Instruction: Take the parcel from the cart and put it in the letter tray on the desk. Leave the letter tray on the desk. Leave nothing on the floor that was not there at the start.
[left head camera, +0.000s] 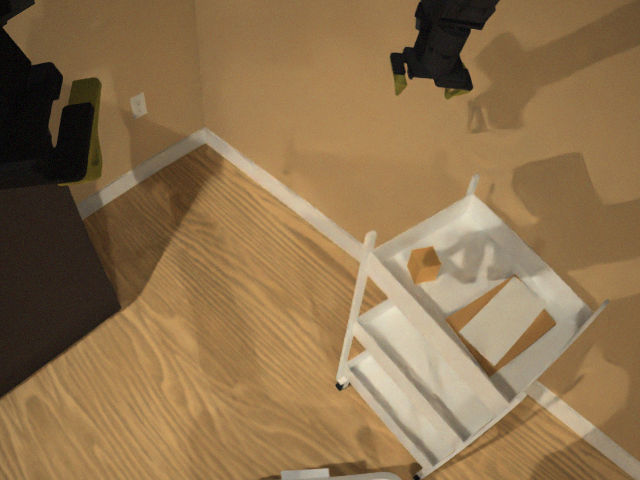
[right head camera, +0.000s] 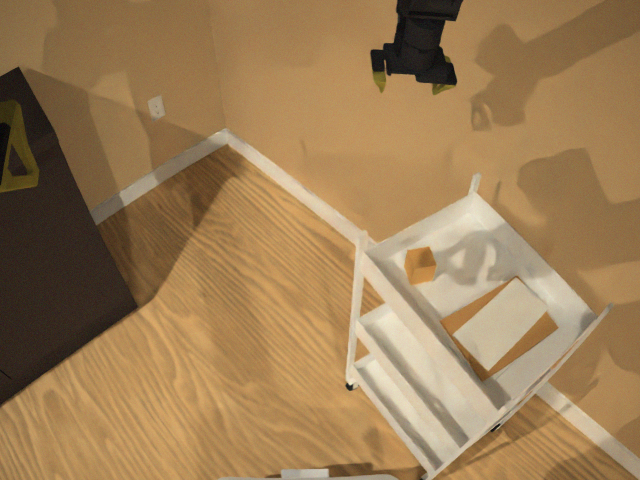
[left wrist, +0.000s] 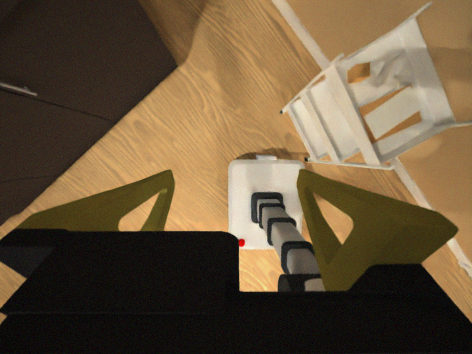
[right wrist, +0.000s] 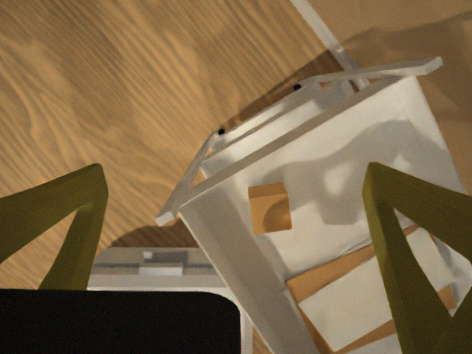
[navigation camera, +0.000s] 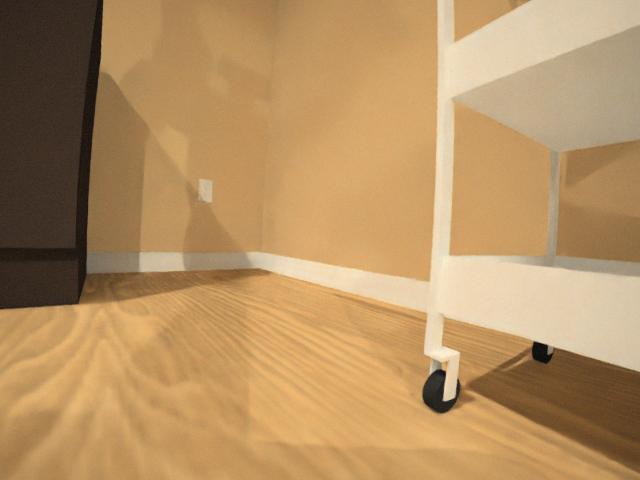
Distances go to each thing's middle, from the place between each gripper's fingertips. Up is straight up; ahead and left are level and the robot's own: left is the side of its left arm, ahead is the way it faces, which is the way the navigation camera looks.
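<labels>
Left gripper: 49 cm to the left of the brown parcel (right head camera: 420, 265), 33 cm short of it, 59 cm above.
Brown parcel from my right hand: 4 cm to the right, 13 cm behind, 35 cm below.
</labels>
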